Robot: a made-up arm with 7 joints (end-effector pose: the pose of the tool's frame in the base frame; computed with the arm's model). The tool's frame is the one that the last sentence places.
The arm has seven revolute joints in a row. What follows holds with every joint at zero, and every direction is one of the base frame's.
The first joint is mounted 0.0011 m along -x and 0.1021 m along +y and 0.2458 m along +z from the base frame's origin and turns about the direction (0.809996, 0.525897, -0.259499).
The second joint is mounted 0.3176 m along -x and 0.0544 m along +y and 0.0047 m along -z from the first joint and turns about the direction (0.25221, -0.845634, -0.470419).
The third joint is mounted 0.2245 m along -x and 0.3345 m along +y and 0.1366 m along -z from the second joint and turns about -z.
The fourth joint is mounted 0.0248 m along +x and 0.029 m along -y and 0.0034 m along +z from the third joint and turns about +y.
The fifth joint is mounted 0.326 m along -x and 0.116 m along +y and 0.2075 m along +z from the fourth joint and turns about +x.
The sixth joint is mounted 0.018 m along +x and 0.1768 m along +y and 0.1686 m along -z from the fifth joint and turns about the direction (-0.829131, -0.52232, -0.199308).
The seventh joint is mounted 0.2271 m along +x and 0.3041 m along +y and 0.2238 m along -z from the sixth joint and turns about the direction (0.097, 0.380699, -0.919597).
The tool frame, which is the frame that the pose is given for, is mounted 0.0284 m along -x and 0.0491 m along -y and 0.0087 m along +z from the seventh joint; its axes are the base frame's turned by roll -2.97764, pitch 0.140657 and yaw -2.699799 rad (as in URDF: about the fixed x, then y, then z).
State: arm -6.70 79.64 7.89 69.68 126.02 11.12 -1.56
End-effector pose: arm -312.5 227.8 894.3 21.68 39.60 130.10
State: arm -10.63 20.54 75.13 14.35 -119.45 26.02 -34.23
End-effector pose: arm -854.7 370.4 -52.0 25.93 -69.84 64.42
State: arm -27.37 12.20 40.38 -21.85 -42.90 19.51 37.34
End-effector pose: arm -192.3 276.0 -411.5 79.84 90.10 -79.01
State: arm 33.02 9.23 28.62 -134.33 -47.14 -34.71 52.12
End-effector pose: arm 96.8 453.5 428.2 82.86 67.70 -12.17
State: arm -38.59 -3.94 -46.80 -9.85 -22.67 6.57 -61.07
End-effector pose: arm -609.6 207.6 -641.5 -147.19 21.54 -69.36
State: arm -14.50 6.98 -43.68 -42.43 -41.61 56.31 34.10
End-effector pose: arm -339.0 535.7 -173.8 9.68 60.33 -51.14
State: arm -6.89 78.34 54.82 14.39 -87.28 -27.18 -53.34
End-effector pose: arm 48.0 699.5 -128.1 6.97 159.83 -15.10
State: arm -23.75 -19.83 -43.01 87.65 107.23 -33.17 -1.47
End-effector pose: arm -306.9 1101.3 -223.4 -51.53 -104.51 -63.74
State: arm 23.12 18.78 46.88 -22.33 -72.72 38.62 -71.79
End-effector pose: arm -500.6 453.5 128.5 51.88 -85.79 67.89
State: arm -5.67 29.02 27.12 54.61 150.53 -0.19 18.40
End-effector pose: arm -311.7 71.9 681.5 46.85 12.30 145.18
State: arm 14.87 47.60 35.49 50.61 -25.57 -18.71 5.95
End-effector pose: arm -58.4 1027.3 415.4 -28.76 -147.63 -61.79
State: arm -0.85 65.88 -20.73 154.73 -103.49 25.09 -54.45
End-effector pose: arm -253.2 195.2 114.9 147.31 5.62 12.90
